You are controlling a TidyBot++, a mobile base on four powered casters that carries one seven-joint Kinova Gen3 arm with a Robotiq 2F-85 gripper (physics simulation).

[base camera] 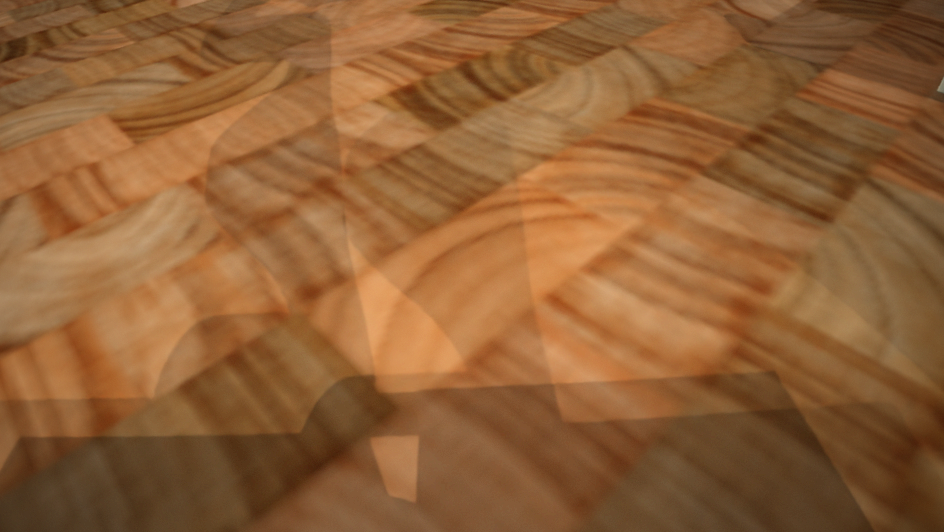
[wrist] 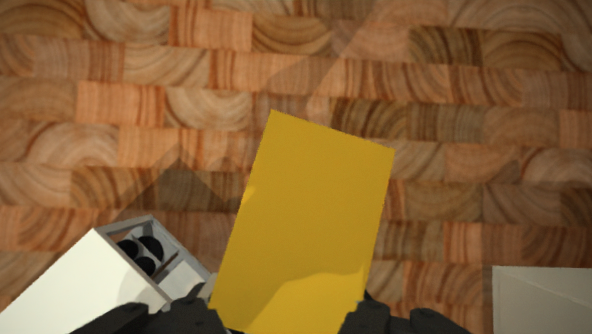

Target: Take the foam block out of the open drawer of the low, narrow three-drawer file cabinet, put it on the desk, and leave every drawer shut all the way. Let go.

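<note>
My gripper (wrist: 280, 292) is shut on the yellow foam block (wrist: 310, 200), with its dark fingers on either side of the block's near end at the bottom of the wrist view. The block reaches up the middle of the view, tilted a little, above the wooden floor. The file cabinet and its drawers cannot be made out for certain in either view, so how far the drawers stand open cannot be told. The desk cannot be made out for certain either.
A pale flat surface (wrist: 542, 300) shows in part at the lower right of the wrist view; I cannot tell what it belongs to. A white box-like body (wrist: 80, 280) with a grey-framed end is at the lower left. Wood-block floor (base camera: 594, 264) with shadows fills most of the base view.
</note>
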